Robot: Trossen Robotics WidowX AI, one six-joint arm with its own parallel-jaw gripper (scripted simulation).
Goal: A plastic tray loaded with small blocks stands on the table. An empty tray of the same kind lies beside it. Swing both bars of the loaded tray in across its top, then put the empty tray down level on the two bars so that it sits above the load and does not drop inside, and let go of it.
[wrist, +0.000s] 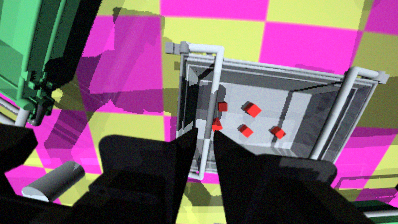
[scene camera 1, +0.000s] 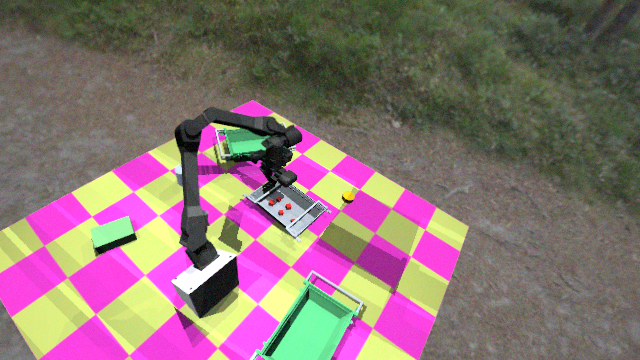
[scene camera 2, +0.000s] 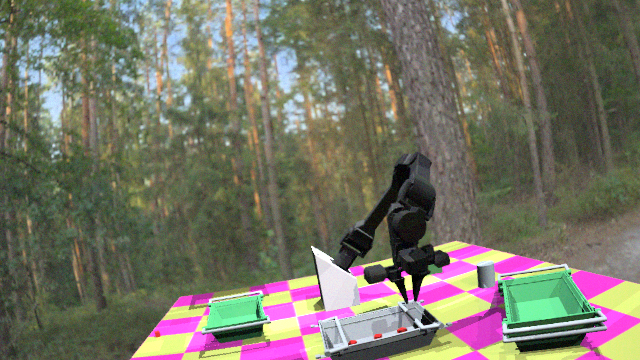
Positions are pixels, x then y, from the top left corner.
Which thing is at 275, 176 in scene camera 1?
My gripper.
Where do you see a green tray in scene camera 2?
233, 320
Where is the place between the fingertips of my gripper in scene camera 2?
411, 302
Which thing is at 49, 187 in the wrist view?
A grey cylinder.
